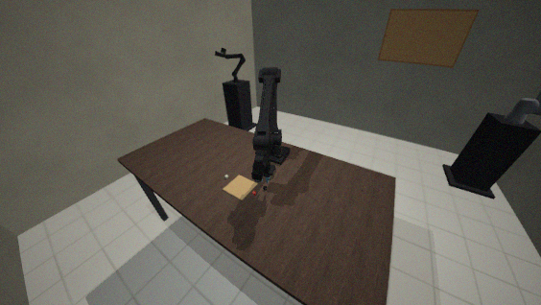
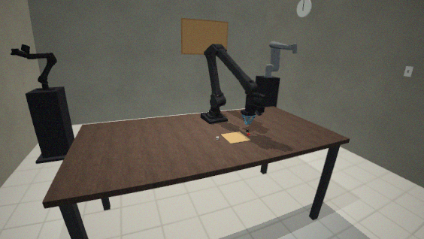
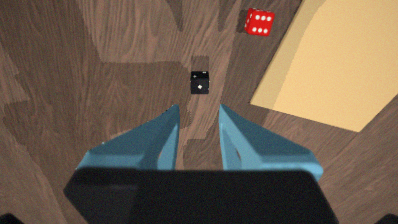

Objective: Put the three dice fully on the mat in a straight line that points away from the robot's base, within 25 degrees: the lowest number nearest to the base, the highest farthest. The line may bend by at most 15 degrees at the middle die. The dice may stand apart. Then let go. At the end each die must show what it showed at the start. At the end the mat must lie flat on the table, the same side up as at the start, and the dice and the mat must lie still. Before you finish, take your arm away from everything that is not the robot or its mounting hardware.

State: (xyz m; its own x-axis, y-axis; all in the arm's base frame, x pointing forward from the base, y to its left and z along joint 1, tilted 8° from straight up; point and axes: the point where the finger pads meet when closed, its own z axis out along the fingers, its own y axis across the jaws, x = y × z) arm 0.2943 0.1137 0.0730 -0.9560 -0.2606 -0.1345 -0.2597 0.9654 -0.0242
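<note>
The black die is 5 cm below my hand. Round my hand: white die: 4 cm ahead, 25 cm to the right, 5 cm below; then red die: 6 cm ahead, 3 cm to the right, 5 cm below; then tan mat: 6 cm ahead, 13 cm to the right, 6 cm below.
</note>
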